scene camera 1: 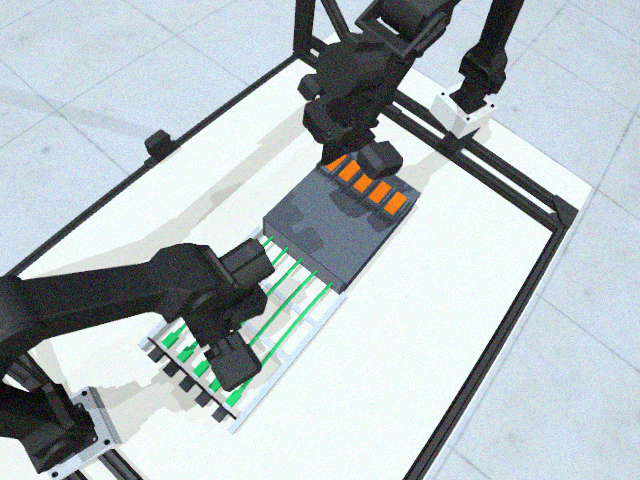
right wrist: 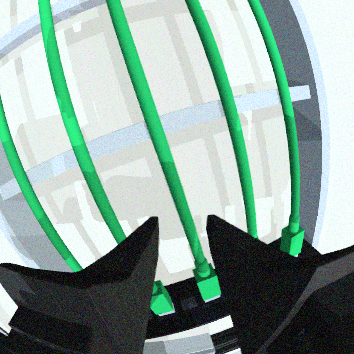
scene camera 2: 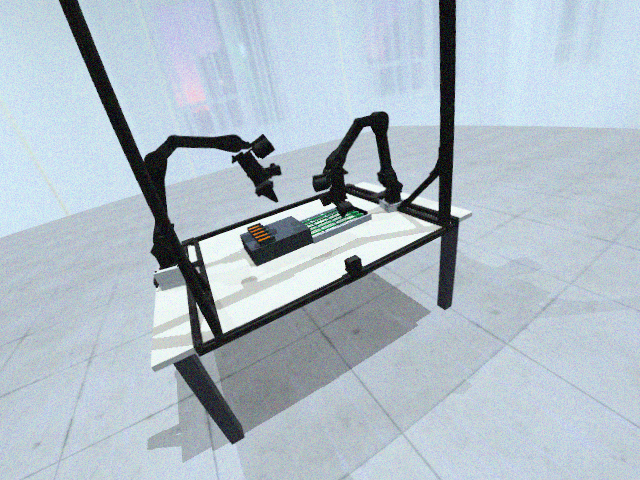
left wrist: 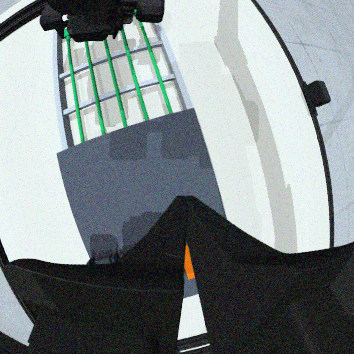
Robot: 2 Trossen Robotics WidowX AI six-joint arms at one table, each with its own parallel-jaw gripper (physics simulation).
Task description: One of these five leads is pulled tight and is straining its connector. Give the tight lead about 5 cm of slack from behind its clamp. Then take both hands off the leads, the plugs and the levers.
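Where they show: left gripper, fingertip midpoint: (scene camera 1: 324, 164) (scene camera 2: 277, 202) (left wrist: 183, 203); right gripper, fingertip midpoint: (scene camera 1: 221, 346) (right wrist: 182, 222) (scene camera 2: 342, 216) (left wrist: 105, 37); left arm's base, origin of the base link: (scene camera 1: 467, 100) (scene camera 2: 170, 263); right arm's base, origin of the base link: (scene camera 1: 70, 432) (scene camera 2: 393, 200).
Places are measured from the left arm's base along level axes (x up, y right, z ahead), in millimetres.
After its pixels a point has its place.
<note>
Five green leads (scene camera 1: 298, 320) @[z 578, x -50, y -198 mm] (left wrist: 118, 92) @[z 578, x -50, y -122 mm] (right wrist: 160, 145) @[z 662, x -49, y -150 mm] run from a dark grey box (scene camera 1: 341, 232) @[z 435, x -10, y -114 mm] (scene camera 2: 289, 232) @[z 456, x -11, y -26 mm] (left wrist: 135, 180) @[z 448, x -10, y -87 mm] to green plugs (scene camera 1: 169, 339) @[z 772, x -46, y -112 mm] (right wrist: 207, 285) @[z 748, x -46, y -177 mm] in a black strip. I cannot tell which lead is tight. Orange levers (scene camera 1: 363, 183) @[z 346, x 5, y -59 mm] (scene camera 2: 258, 233) @[z 337, x 3, y -59 mm] sit in a row on the box's far end. My right gripper (scene camera 2: 343, 212) @[z 706, x -61, y -163 mm] (right wrist: 182, 222) @[z 706, x -61, y -163 mm] is partly open low over the leads near the plugs; the middle lead shows between its fingertips, not gripped. Its fingertips are hidden in scene camera 1. My left gripper (scene camera 2: 276, 200) @[z 441, x 114, y -45 mm] (left wrist: 183, 203) @[z 441, x 114, y -45 mm] is shut and empty above the box, near the levers.
A pale rack frame (scene camera 1: 289, 355) (left wrist: 176, 80) with crossbars lies around and under the leads. Black beams (scene camera 1: 496, 335) @[z 295, x -57, y -416 mm] edge the white table (scene camera 1: 439, 289) @[z 317, x -77, y -290 mm] (scene camera 2: 289, 289) @[z 409, x -77, y 243 mm]. A small black block (scene camera 1: 159, 143) @[z 619, x -26, y 239 mm] (scene camera 2: 353, 264) @[z 616, x -35, y 265 mm] (left wrist: 318, 94) @[z 610, x -33, y 241 mm] is fixed on one edge beam.
</note>
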